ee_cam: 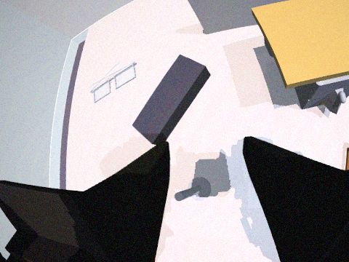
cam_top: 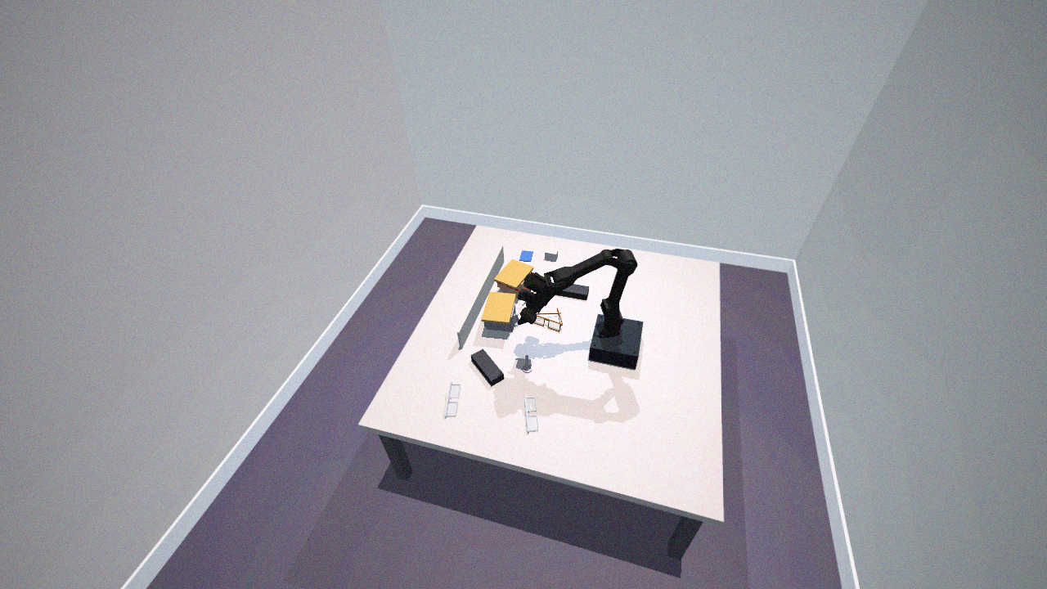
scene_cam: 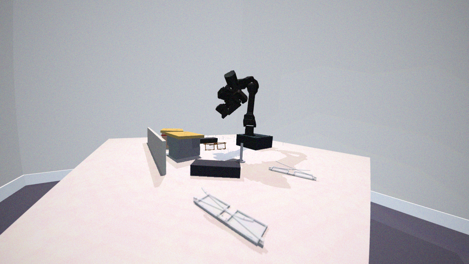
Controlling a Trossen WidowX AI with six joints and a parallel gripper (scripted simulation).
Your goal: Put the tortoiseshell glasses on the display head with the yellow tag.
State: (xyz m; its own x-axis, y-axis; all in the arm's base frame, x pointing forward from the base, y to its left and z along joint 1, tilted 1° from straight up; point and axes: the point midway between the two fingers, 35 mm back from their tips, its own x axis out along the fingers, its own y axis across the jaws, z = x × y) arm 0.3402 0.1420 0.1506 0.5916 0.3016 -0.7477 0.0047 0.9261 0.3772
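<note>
Now: the thin post 4 cm behind my gripper tip, 7 cm to the left of it and 18 cm below it. The rest, counted from my gripper tip: blue tag 12 cm ahead, 63 cm to the right, 20 cm below; grey wall panel 24 cm ahead, 27 cm to the right, 15 cm below; grey display head 10 cm ahead, 15 cm to the right, 14 cm below.
</note>
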